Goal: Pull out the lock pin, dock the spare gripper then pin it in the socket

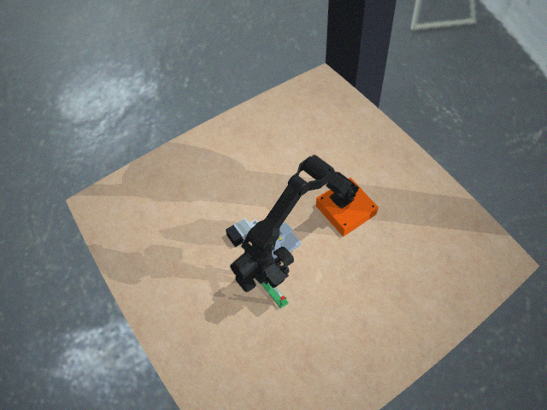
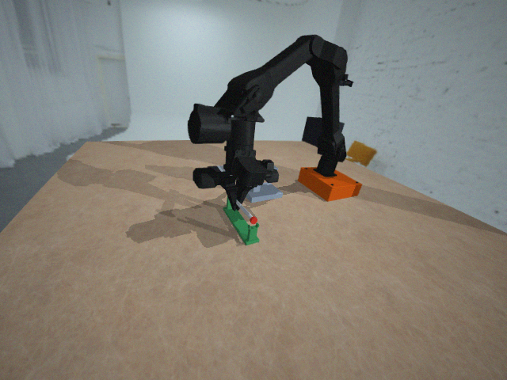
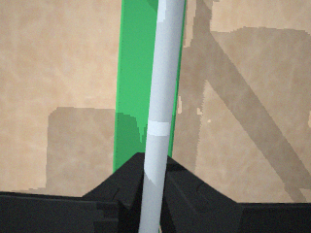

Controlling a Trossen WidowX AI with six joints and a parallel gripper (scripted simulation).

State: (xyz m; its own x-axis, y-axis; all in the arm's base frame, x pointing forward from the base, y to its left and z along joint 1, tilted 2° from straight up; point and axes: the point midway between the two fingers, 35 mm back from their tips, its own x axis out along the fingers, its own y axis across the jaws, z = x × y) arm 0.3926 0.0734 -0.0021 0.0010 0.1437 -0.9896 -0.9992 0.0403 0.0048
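My gripper tip is now 2 cm to the right of the green cradle. The rest, counted from my gripper tip: spare gripper (6 cm behind, 21 cm to the right); mount (12 cm behind, 9 cm to the right, 3 cm above).
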